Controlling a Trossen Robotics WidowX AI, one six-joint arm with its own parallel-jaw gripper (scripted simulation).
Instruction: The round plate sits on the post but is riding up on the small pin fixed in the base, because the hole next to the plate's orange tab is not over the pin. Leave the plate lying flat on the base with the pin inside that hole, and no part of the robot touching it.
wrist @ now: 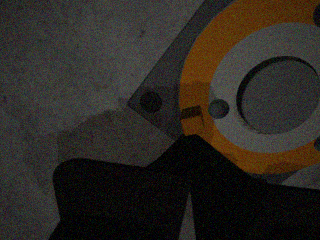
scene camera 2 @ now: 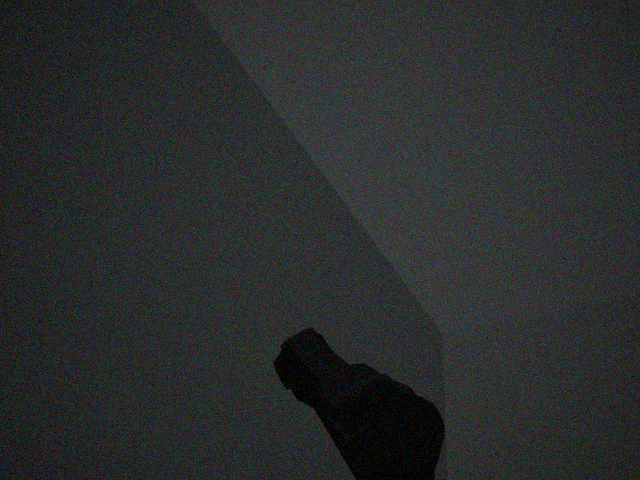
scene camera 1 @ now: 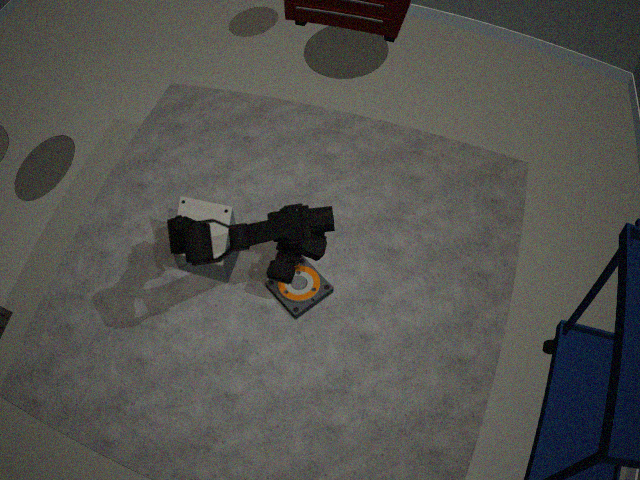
Labels:
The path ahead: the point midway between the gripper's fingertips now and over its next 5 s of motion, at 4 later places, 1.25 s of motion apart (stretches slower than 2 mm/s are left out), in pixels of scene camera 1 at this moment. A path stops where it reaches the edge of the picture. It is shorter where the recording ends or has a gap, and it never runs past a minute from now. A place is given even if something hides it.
My gripper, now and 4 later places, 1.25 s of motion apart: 292,264; 296,264; 300,264; 304,264; 312,268

